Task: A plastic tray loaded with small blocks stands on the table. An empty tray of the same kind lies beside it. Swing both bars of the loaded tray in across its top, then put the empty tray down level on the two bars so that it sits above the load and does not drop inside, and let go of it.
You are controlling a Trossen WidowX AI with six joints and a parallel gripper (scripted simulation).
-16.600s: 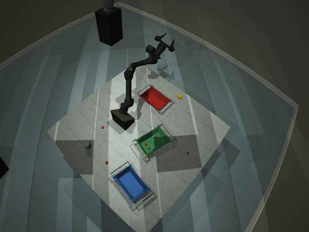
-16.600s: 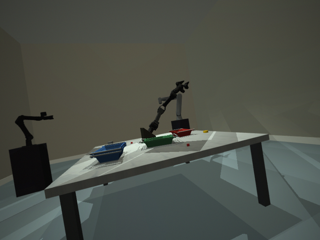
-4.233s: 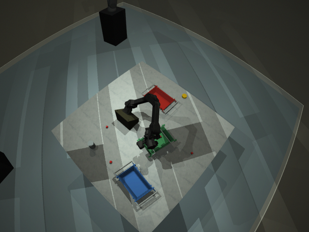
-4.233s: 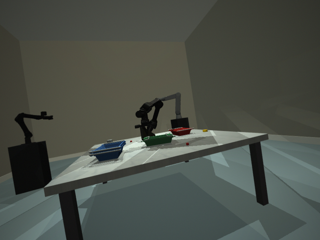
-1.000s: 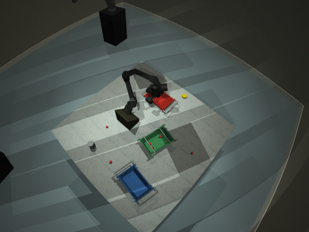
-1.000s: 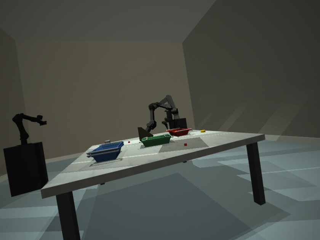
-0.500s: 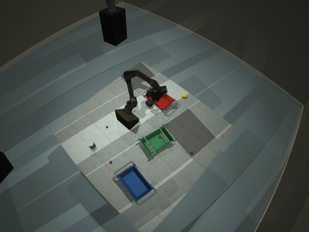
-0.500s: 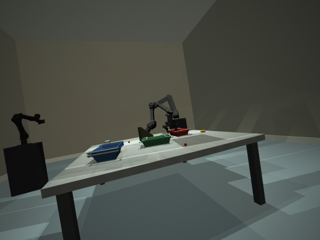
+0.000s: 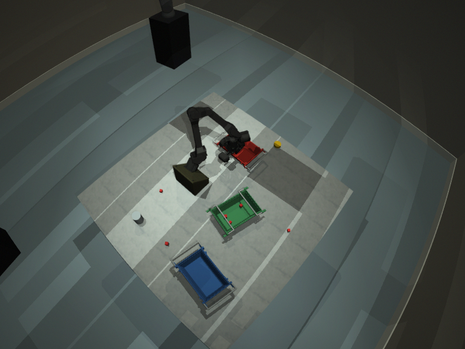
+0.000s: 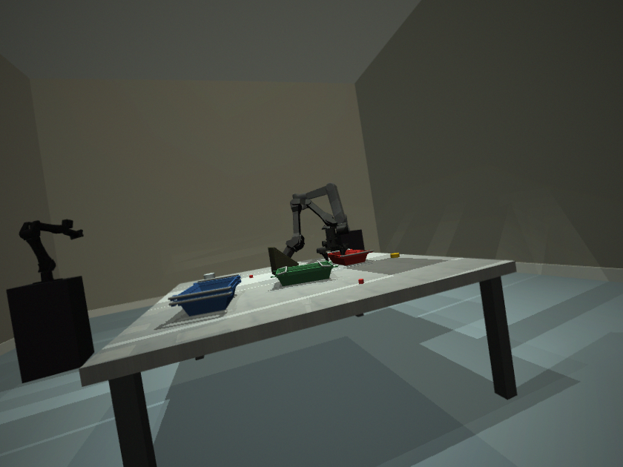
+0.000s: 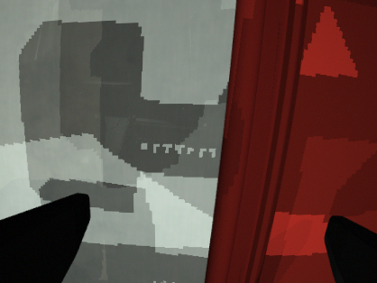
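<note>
The red tray is 80 mm to the left of my gripper tip, 30 mm above it and 10 mm ahead of it. Also, from my gripper tip: yellow disc (280 mm to the left, 190 mm ahead); then grey cylinder (670 mm to the right, 190 mm behind, 20 mm above).
</note>
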